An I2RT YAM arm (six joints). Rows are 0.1 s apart.
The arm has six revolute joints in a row. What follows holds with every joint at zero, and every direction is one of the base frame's.
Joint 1 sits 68.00 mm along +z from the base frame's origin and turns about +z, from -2.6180 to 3.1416 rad.
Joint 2 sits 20.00 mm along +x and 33.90 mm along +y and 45.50 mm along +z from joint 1 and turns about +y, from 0.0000 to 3.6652 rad.
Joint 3 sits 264.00 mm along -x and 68.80 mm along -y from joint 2 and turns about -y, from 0.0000 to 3.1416 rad.
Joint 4 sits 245.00 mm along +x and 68.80 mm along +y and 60.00 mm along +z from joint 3 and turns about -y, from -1.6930 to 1.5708 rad.
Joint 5 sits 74.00 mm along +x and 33.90 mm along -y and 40.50 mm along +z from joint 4 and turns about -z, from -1.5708 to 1.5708 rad.
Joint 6 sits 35.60 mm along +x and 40.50 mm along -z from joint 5 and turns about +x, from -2.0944 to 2.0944 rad.
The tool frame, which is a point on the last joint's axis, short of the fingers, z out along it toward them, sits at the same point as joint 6; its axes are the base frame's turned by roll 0.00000, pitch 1.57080 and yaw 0.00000 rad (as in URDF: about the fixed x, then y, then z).
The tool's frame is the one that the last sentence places.
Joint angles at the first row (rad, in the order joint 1, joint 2, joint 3, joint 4, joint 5, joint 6):
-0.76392 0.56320 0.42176 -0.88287 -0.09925 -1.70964
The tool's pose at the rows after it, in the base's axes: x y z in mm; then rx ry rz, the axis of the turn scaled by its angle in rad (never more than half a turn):
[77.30, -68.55, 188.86, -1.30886, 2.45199, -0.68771]
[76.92, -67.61, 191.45, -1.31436, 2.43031, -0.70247]
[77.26, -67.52, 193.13, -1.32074, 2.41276, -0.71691]
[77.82, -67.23, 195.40, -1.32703, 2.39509, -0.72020]
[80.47, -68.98, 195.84, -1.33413, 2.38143, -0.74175]
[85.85, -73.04, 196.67, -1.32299, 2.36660, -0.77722]
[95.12, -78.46, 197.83, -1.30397, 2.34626, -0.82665]
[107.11, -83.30, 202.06, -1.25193, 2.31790, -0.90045]
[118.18, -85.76, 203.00, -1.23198, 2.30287, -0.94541]
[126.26, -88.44, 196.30, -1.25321, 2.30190, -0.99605]
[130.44, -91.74, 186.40, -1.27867, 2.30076, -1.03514]
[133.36, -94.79, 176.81, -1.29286, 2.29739, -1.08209]
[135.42, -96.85, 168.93, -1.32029, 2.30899, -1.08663]
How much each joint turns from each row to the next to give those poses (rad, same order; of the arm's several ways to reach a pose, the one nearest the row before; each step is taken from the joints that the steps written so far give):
0.00019 -0.00731 0.01085 -0.01678 -0.01197 -0.00344
0.00061 -0.01292 0.00530 -0.00252 -0.00999 -0.00644
0.00072 -0.00554 0.00290 0.00515 -0.00641 -0.00663
0.00221 -0.00111 0.00701 -0.00053 -0.01048 -0.00433
0.00639 0.00939 -0.00131 0.02703 0.00336 -0.00282
0.00836 0.02339 -0.00164 0.05475 0.00622 0.01035
0.02371 0.03981 -0.00153 0.08440 0.01742 0.02566
0.04020 0.03922 0.00354 0.10489 0.03279 0.05585
0.04469 0.04373 0.00071 0.08006 0.04102 0.03746
0.02852 0.04268 -0.02312 0.08350 0.04904 -0.00640
0.00372 0.03523 -0.03478 0.08084 0.02565 -0.02473
0.00020 0.03060 -0.03721 0.08670 0.02481 -0.02178
-0.00026 0.03632 -0.01881 0.04348 0.01355 -0.01938

